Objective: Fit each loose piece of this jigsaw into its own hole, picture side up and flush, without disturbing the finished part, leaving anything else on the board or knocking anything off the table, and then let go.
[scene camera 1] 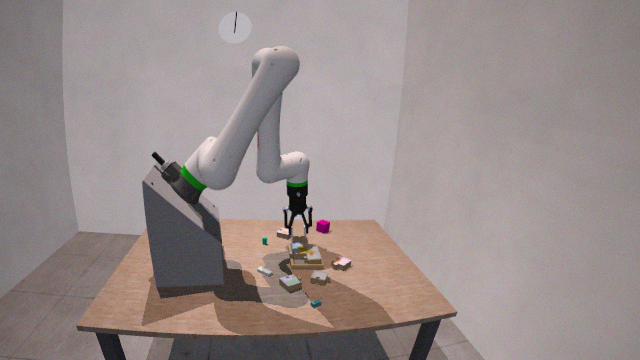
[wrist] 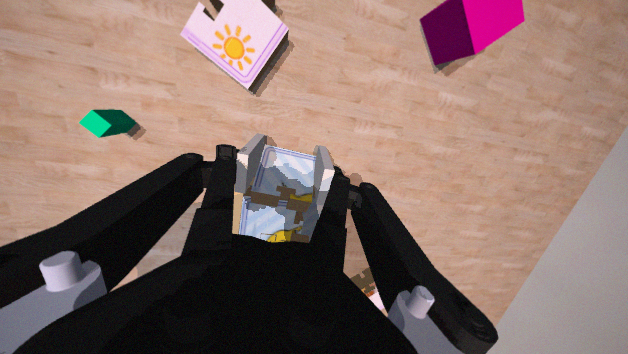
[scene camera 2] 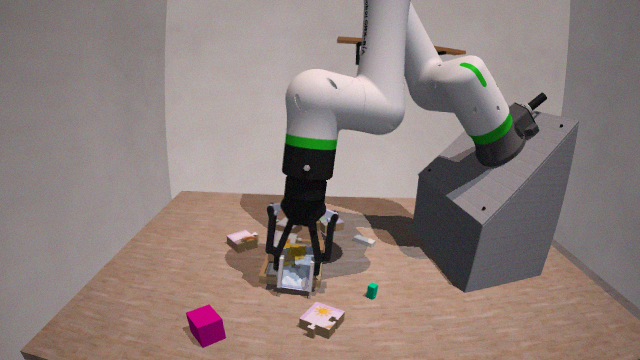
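My gripper (scene camera 1: pixel 299 235) (scene camera 2: pixel 295 274) (wrist: pixel 289 153) is shut on a light blue cloud piece (scene camera 2: pixel 296 281) (wrist: pixel 292 162), picture side up, low over the end of the wooden board (scene camera 1: pixel 307 267) (scene camera 2: pixel 265 276) nearest scene camera 2. Whether it touches the board is hidden. Fitted picture pieces (scene camera 1: pixel 313 255) (scene camera 2: pixel 298 253) (wrist: pixel 262 220) with yellow parts lie in the board. On the table lie a sun piece (scene camera 1: pixel 283 233) (scene camera 2: pixel 322 314) (wrist: pixel 235 47), a pink-orange piece (scene camera 1: pixel 342 262) (scene camera 2: pixel 242 239), a pale grey piece (scene camera 1: pixel 319 277) and a lilac-green piece (scene camera 1: pixel 290 283).
A magenta cube (scene camera 1: pixel 323 226) (scene camera 2: pixel 205 325) (wrist: pixel 492 22) and a green block (scene camera 1: pixel 265 241) (scene camera 2: pixel 372 290) (wrist: pixel 107 123) stand near the sun piece. A white block (scene camera 1: pixel 265 271) (scene camera 2: pixel 364 240) and a teal block (scene camera 1: pixel 316 303) lie on the robot's side and toward scene camera 1.
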